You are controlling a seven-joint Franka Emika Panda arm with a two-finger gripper.
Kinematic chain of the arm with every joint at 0, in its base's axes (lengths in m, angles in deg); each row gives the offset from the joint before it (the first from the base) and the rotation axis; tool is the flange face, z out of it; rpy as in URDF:
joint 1: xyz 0 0 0.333 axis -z
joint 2: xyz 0 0 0 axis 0.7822 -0.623 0
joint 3: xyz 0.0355 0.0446 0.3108 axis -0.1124 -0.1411 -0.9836
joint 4: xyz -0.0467 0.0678 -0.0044 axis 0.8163 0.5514 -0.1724
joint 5: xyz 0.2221 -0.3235 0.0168 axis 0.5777 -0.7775 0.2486
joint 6: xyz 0 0 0 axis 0.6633 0.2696 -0.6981
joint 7: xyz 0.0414 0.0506 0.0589 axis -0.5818 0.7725 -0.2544
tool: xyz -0.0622 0.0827 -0.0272 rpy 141.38 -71 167.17
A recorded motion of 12 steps. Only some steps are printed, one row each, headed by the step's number.
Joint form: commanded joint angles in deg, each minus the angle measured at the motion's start. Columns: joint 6, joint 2, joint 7, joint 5, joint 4, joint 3, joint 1.
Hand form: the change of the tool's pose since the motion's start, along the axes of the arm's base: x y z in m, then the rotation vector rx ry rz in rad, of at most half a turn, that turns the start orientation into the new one. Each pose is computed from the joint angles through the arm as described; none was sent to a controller.
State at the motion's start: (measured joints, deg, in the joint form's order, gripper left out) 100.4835 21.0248 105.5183 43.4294 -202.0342 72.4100 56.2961
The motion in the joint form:
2: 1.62 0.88 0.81 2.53 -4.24 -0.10 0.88
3: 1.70 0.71 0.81 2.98 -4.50 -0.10 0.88
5: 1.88 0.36 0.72 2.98 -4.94 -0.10 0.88
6: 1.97 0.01 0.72 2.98 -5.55 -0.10 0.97
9: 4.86 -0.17 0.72 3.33 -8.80 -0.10 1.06
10: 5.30 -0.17 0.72 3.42 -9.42 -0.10 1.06
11: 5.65 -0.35 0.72 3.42 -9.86 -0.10 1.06
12: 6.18 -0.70 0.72 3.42 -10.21 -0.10 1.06
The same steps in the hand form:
2: -0.0135 -0.0018 -0.0235 0.0372 0.0298 -0.0496
3: -0.0139 -0.0011 -0.0267 0.0446 0.0354 -0.0534
5: -0.0146 -0.0011 -0.0326 0.0454 0.0458 -0.0526
6: -0.0164 -0.0017 -0.0400 0.0464 0.0609 -0.0548
9: -0.0239 -0.0023 -0.0629 0.0480 0.0708 -0.0677
10: -0.0257 -0.0022 -0.0671 0.0489 0.0740 -0.0698
11: -0.0268 -0.0022 -0.0714 0.0486 0.0788 -0.0709
12: -0.0269 -0.0024 -0.0762 0.0479 0.0820 -0.0725

